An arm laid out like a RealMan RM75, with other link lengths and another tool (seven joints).
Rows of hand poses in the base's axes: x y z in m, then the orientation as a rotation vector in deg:
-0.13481, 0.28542, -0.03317, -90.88, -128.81, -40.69
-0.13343, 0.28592, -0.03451, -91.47, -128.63, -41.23
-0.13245, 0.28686, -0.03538, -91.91, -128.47, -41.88
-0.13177, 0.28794, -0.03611, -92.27, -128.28, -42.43
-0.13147, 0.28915, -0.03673, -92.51, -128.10, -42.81
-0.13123, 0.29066, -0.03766, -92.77, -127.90, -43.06
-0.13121, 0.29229, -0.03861, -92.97, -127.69, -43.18
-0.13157, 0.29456, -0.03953, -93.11, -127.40, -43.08
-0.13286, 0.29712, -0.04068, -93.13, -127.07, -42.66
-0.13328, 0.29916, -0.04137, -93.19, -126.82, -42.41
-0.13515, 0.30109, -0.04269, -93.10, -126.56, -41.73
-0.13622, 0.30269, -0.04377, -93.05, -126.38, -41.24
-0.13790, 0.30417, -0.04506, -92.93, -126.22, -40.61
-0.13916, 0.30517, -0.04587, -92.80, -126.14, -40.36
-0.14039, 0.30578, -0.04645, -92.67, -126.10, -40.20
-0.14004, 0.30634, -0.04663, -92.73, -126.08, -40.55
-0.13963, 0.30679, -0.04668, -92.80, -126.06, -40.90
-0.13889, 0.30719, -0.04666, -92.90, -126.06, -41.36
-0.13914, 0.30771, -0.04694, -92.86, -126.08, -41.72
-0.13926, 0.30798, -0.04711, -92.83, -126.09, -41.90
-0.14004, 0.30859, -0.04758, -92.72, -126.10, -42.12
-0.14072, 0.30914, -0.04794, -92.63, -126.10, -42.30
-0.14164, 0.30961, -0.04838, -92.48, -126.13, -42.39
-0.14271, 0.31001, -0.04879, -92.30, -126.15, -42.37
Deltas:
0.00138, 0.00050, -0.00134, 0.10, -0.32, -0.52
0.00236, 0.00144, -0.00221, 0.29, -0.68, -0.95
0.00304, 0.00252, -0.00294, 0.49, -0.94, -1.32
0.00334, 0.00373, -0.00356, 0.65, -1.10, -1.58
0.00358, 0.00524, -0.00449, 0.77, -1.17, -1.83
0.00360, 0.00687, -0.00544, 0.86, -1.14, -2.03
0.00324, 0.00914, -0.00636, 0.92, -0.93, -2.17
0.00195, 0.01170, -0.00751, 0.93, -0.48, -2.19
0.00153, 0.01374, -0.00820, 0.95, -0.19, -2.24
-0.00034, 0.01567, -0.00952, 0.85, 0.39, -2.13
-0.00141, 0.01727, -0.01060, 0.76, 0.80, -2.06
-0.00309, 0.01875, -0.01189, 0.64, 1.29, -1.91
-0.00435, 0.01975, -0.01270, 0.63, 1.51, -1.80
-0.00558, 0.02036, -0.01328, 0.63, 1.66, -1.70
-0.00523, 0.02092, -0.01346, 0.77, 1.46, -1.80
-0.00482, 0.02137, -0.01351, 0.90, 1.26, -1.91
-0.00408, 0.02177, -0.01349, 1.05, 0.98, -2.05
-0.00433, 0.02229, -0.01377, 1.21, 0.77, -2.07
-0.00445, 0.02256, -0.01394, 1.29, 0.67, -2.08
-0.00523, 0.02317, -0.01441, 1.42, 0.56, -2.04
-0.00591, 0.02372, -0.01477, 1.53, 0.48, -2.01
-0.00683, 0.02419, -0.01521, 1.61, 0.44, -1.91
-0.00790, 0.02459, -0.01562, 1.66, 0.48, -1.79

